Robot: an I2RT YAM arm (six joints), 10 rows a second.
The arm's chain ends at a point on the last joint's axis. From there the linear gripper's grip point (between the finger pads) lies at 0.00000 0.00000 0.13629 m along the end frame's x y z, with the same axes.
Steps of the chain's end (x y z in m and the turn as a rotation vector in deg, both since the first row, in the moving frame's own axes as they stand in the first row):
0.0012 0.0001 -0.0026 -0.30 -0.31 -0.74
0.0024 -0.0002 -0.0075 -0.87 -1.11 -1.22
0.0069 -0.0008 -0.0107 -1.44 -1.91 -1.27
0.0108 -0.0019 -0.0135 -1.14 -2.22 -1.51
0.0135 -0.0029 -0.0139 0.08 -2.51 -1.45
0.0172 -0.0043 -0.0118 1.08 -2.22 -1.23
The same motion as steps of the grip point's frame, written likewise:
0.0005 0.0008 -0.0026 -0.30 -0.31 -0.74
-0.0002 0.0019 -0.0075 -0.87 -1.11 -1.22
0.0024 0.0027 -0.0108 -1.44 -1.91 -1.27
0.0056 0.0009 -0.0136 -1.14 -2.22 -1.51
0.0075 -0.0030 -0.0140 0.08 -2.51 -1.45
0.0119 -0.0068 -0.0119 1.08 -2.22 -1.23

